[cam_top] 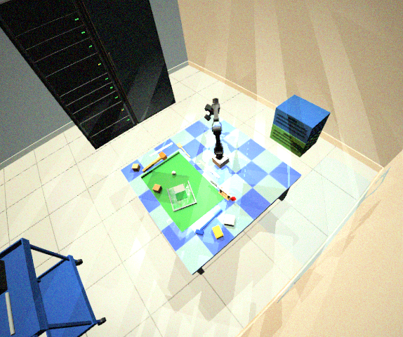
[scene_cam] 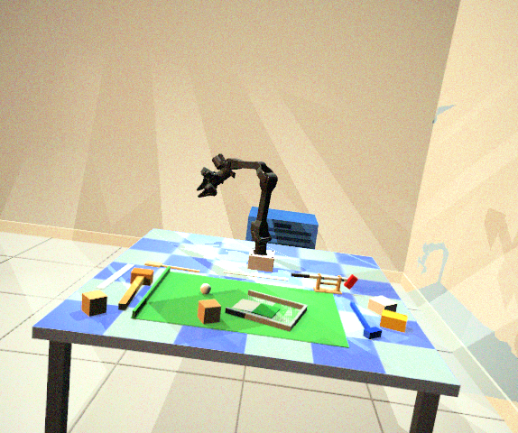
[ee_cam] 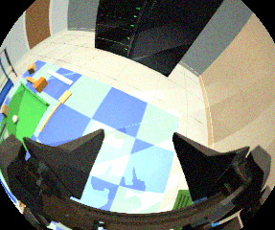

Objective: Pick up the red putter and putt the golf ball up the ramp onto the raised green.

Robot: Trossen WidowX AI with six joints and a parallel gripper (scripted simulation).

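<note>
The red putter is 500 mm ahead of my gripper tip, 590 mm to the left of it and 230 mm below it. Round my gripper tip: white golf ball: 640 mm ahead, 70 mm to the left, 270 mm below; then small wooden rack: 510 mm ahead, 610 mm to the left, 260 mm below; then blue tool: 790 mm ahead, 660 mm to the left, 280 mm below.
</note>
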